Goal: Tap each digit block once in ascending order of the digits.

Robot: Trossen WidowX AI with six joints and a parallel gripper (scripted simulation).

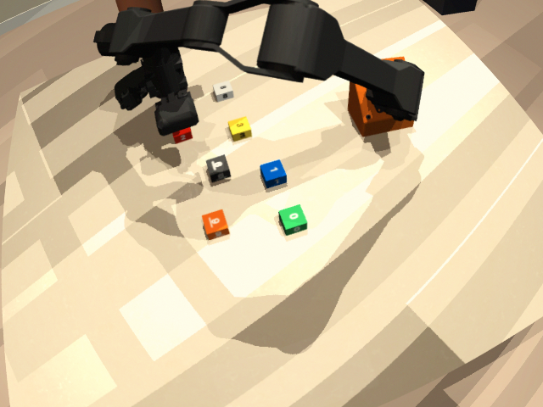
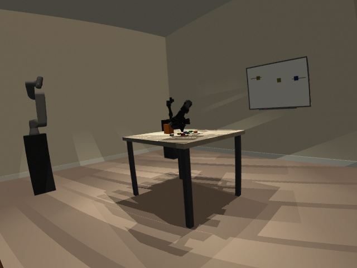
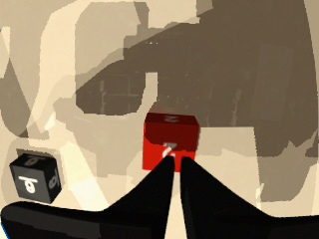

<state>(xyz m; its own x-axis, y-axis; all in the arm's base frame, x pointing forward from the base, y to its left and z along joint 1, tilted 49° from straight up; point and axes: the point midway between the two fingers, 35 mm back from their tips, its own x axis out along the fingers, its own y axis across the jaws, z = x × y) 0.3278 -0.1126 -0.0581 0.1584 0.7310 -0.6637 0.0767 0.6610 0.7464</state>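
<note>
Now: gripper tip 2 cm above the red 2 block. The rest, counted from my gripper tip: pale grey block (10 cm behind, 6 cm to the right, 2 cm below); black block (3 cm behind, 11 cm to the left, 2 cm below); yellow 3 block (9 cm behind, 5 cm to the left, 2 cm below).
</note>
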